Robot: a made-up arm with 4 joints.
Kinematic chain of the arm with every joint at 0, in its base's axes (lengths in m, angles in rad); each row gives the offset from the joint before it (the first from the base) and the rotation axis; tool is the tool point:
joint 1: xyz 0 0 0.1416 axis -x
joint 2: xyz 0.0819 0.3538 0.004 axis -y
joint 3: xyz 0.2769 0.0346 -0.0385 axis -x
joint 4: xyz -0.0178 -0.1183 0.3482 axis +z
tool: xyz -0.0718 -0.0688 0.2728
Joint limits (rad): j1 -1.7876..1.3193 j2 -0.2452..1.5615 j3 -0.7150..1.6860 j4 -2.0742..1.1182
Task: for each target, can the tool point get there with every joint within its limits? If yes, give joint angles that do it. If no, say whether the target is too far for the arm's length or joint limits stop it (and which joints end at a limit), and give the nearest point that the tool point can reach.
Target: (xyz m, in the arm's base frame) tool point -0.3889 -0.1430 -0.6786
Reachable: no: joint limits stop it (at a limit: joint 1, joint 2) | nearest point -0.3882 0.3523 -0.5544 | short by 0.511 m
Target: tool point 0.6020 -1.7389 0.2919
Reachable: no: too far | nearest point 0.2851 -0.7332 0.4328 | short by 1.064 m
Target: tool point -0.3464 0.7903 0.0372
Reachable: yes | joints 0.5170 1.2851 0.8102 -0.4964
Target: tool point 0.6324 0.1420 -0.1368
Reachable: no: joint limits stop it (at a limit: joint 1, joint 2, joint 3, joint 4) | nearest point 0.4334 -0.1721 -0.0802 | short by 0.376 m
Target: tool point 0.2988 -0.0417 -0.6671
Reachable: no: joint limits stop it (at a limit: joint 1, joint 2, joint 3, joint 4) | nearest point 0.2871 0.1173 -0.8688 | short by 0.257 m
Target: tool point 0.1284 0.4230 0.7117
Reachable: yes | joints 0.1375 0.1931 0.1604 -0.4541
